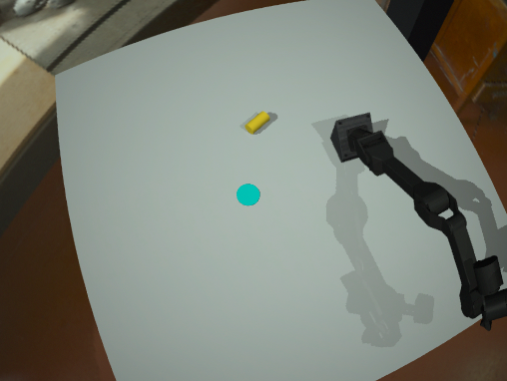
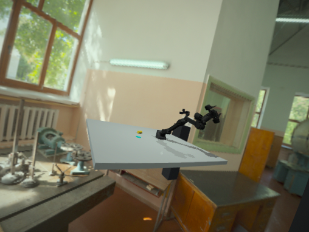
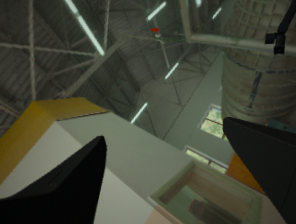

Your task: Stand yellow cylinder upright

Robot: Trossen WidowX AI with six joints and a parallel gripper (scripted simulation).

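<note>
Now: the yellow cylinder 37 cm ahead of my gripper tip, 75 cm to the right of it and 47 cm below it. The rest, counted from my gripper tip: cyan circle: 47 cm ahead, 56 cm to the right, 49 cm below.
</note>
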